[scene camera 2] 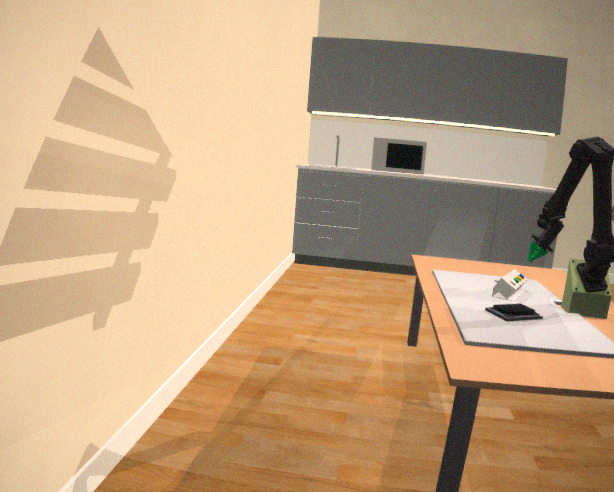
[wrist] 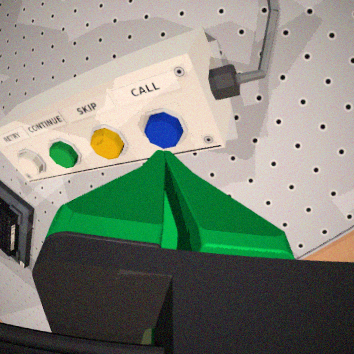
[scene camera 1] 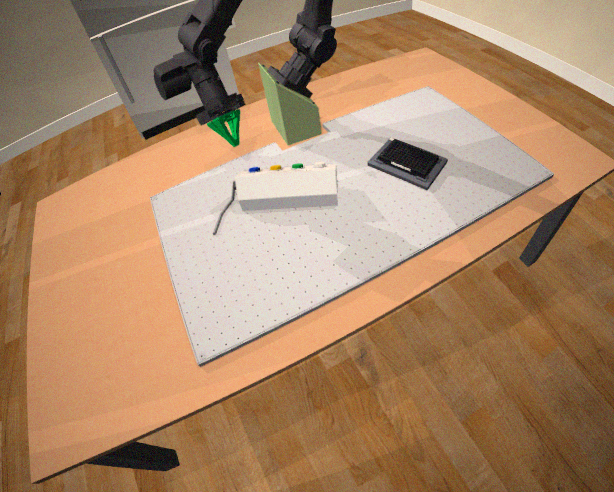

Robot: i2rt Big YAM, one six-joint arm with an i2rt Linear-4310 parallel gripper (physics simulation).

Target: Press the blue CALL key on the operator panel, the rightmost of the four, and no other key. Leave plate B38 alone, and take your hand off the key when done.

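Frame: origin at the arm's base, x ahead, y left, z up, level; metres.
Seen in the pictures: gripper, fingertip midpoint: (scene camera 2: 528,261) (wrist: 160,162) (scene camera 1: 236,146); arm's base at its link origin: (scene camera 2: 591,277) (scene camera 1: 288,84).
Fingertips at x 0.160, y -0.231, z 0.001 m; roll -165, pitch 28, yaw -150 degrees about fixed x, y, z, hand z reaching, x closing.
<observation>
Pixels of each thing's middle, then the offset from my fingertips to it. "spot": a spot on its surface instead. Level surfaces: height alone.
- white operator panel at the middle of its body: (wrist: 94,118) (scene camera 1: 287,181) (scene camera 2: 511,283) dy +0.063, dx +0.088, dz -0.086 m
- white RETRY at the middle of its body: (wrist: 27,165) dy +0.139, dx +0.110, dz -0.059 m
- green CONTINUE at the middle of its body: (wrist: 60,157) dy +0.098, dx +0.082, dz -0.059 m
- yellow SKIP at the middle of its body: (wrist: 104,146) dy +0.057, dx +0.053, dz -0.059 m
- blue CALL at the middle of its body: (wrist: 161,133) dy +0.016, dx +0.024, dz -0.059 m
- dark plate at the middle of its body: (scene camera 1: 408,158) (scene camera 2: 514,309) dy +0.349, dx +0.181, dz -0.109 m
- perforated board at its surface level: dz -0.128 m
- wooden table at its surface level: dz -0.141 m
- grey cable at a spot on its surface: (wrist: 269,45) (scene camera 1: 226,204) spot: dy -0.074, dx +0.020, dz -0.122 m
The white operator panel (scene camera 1: 287,185) (scene camera 2: 507,285) (wrist: 192,102) stands on the perforated board. In the wrist view its keys are, left to right, white RETRY (wrist: 31,163), green CONTINUE (wrist: 63,154), yellow SKIP (wrist: 107,143) and blue CALL (wrist: 163,130). The CALL key also shows in scene camera 1 (scene camera 1: 254,169). My gripper (scene camera 1: 236,145) (scene camera 2: 529,260) (wrist: 160,162) is shut and empty, its green fingertips together. It hangs in the air behind the panel, apart from the keys. The dark plate (scene camera 1: 410,159) (scene camera 2: 514,311) (wrist: 17,225) lies on the board; its label cannot be read.
The perforated board (scene camera 1: 266,276) (scene camera 2: 553,335) lies on the wooden table (scene camera 1: 92,317) (scene camera 2: 492,377). A grey cable (scene camera 1: 223,210) (wrist: 269,45) runs from the panel's CALL end. The arm stands on a green base block (scene camera 1: 297,117) (scene camera 2: 586,297) at the table's back. Grey kitchen cabinets (scene camera 2: 389,220) stand beyond.
</observation>
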